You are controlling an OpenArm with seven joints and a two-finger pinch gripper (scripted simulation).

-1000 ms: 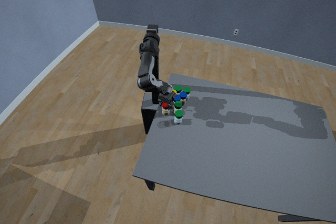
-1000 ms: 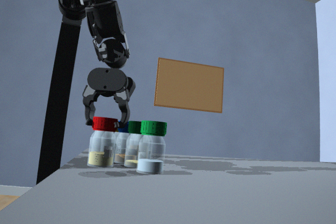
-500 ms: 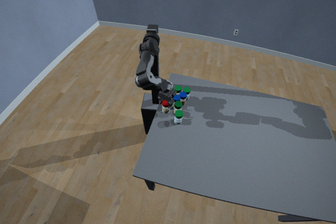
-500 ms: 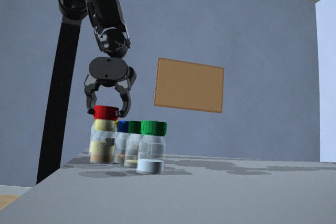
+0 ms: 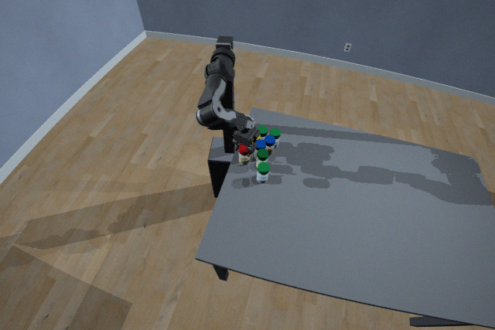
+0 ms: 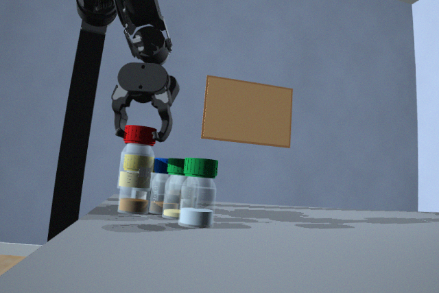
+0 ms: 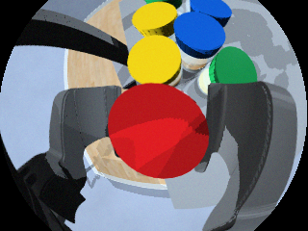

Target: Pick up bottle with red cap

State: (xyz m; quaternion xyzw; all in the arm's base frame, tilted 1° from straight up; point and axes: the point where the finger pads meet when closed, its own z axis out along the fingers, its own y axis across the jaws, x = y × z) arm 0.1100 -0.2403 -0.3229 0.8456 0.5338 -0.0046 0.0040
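My hand is 10 mm short of the yellow-capped bottle, 60 mm to the right of it and 90 mm above it. Round my hand: green-capped bottle: 80 mm ahead, 10 mm to the left, 90 mm below; then red-capped bottle: 40 mm below.
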